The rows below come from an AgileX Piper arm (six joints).
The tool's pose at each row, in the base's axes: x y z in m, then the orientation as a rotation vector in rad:
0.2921, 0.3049, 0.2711, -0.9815, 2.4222, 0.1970
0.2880, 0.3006, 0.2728, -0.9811, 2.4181, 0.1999
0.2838, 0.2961, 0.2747, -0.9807, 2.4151, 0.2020
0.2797, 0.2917, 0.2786, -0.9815, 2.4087, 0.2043
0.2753, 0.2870, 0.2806, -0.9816, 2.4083, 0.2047
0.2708, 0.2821, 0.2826, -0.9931, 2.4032, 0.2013
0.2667, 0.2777, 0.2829, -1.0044, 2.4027, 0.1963
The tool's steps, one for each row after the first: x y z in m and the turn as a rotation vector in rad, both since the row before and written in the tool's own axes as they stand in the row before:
0.0042, -0.0004, -0.0045, -0.0009, -0.0044, -0.0005
0.0043, -0.0005, -0.0048, -0.0006, -0.0032, -0.0003
0.0031, -0.0006, -0.0064, -0.0004, -0.0059, -0.0021
0.0044, -0.0005, -0.0051, -0.0002, -0.0004, -0.0001
0.0046, -0.0006, -0.0052, -0.0001, 0.0001, -0.0096
0.0050, -0.0003, -0.0034, 0.0000, 0.0045, -0.0083

